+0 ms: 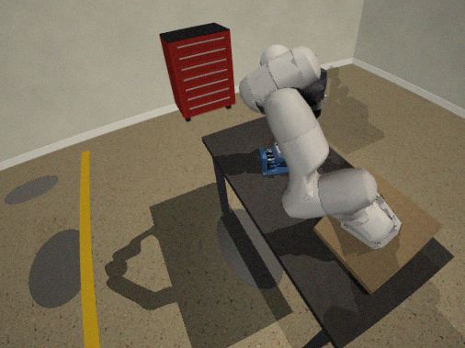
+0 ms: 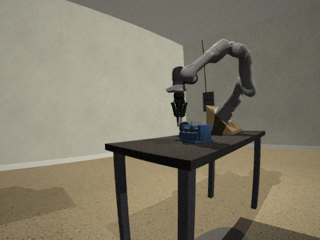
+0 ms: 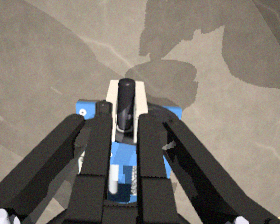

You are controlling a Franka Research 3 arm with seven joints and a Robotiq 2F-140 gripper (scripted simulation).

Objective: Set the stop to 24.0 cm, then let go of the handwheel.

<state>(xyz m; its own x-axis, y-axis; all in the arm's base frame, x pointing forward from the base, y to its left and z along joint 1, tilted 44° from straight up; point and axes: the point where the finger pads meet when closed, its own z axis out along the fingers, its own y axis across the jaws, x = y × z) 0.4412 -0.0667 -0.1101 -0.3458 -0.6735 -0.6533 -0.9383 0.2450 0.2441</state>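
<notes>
Right now the handwheel grip is 20 mm below my hand.
</notes>
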